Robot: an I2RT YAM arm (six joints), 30 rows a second.
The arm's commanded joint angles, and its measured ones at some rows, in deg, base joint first. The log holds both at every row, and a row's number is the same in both.
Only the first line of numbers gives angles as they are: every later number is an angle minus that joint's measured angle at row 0.
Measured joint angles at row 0: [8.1 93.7 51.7 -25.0 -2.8 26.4]
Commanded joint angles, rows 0 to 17: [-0.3 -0.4 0.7 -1.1 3.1 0.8]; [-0.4 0.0 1.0 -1.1 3.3 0.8]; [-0.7 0.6 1.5 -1.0 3.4 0.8]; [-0.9 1.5 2.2 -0.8 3.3 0.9]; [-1.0 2.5 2.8 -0.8 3.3 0.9]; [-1.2 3.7 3.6 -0.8 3.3 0.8]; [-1.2 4.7 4.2 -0.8 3.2 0.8]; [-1.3 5.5 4.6 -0.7 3.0 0.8]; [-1.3 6.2 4.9 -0.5 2.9 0.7]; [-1.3 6.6 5.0 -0.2 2.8 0.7]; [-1.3 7.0 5.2 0.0 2.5 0.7]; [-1.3 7.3 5.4 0.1 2.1 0.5]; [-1.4 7.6 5.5 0.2 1.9 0.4]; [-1.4 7.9 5.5 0.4 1.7 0.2]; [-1.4 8.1 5.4 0.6 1.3 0.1]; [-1.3 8.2 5.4 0.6 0.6 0.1]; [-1.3 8.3 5.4 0.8 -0.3 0.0]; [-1.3 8.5 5.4 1.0 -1.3 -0.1]
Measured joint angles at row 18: [-1.4 7.0 6.1 3.3 3.1 -0.1]
